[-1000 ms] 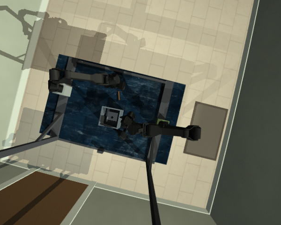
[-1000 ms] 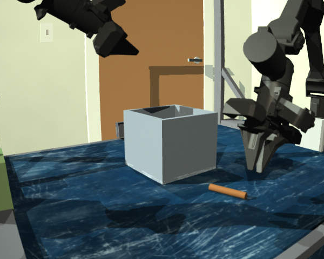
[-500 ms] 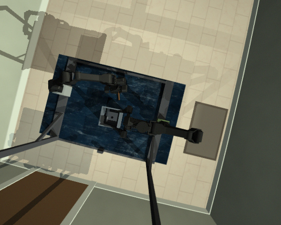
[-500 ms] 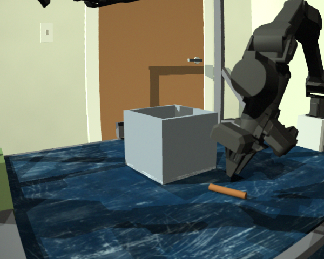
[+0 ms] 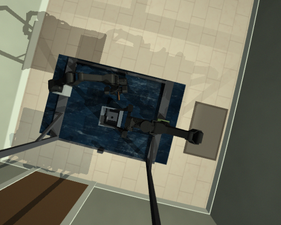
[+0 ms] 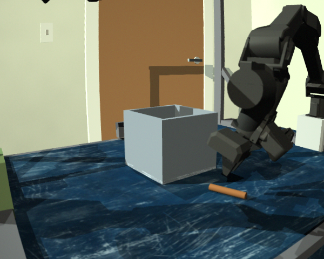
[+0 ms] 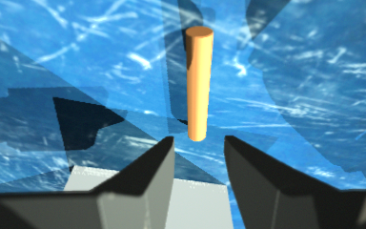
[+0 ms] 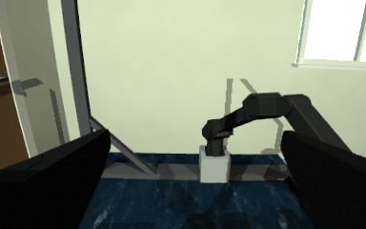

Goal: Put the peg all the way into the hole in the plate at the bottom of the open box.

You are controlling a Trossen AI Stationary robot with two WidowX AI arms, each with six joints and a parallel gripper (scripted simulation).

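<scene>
My left gripper is now 10 mm past the orange peg, 10 mm to the left of it and 70 mm above it. Also, from my left hand: grey plate: 210 mm behind, 30 mm to the right, 30 mm below.
</scene>
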